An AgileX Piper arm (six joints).
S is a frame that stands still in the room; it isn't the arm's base.
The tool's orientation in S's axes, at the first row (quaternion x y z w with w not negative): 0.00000, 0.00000, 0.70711, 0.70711
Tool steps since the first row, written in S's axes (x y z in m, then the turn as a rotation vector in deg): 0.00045, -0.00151, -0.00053, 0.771, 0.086, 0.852; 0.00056, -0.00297, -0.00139, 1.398, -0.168, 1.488; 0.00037, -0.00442, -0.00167, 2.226, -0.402, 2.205; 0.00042, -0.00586, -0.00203, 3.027, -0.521, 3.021
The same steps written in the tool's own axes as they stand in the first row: -0.00151, -0.00045, -0.00053, 0.086, -0.771, 0.852; -0.00297, -0.00056, -0.00139, -0.168, -1.398, 1.488; -0.00442, -0.00037, -0.00167, -0.402, -2.226, 2.205; -0.00586, -0.00042, -0.00203, -0.521, -3.027, 3.021
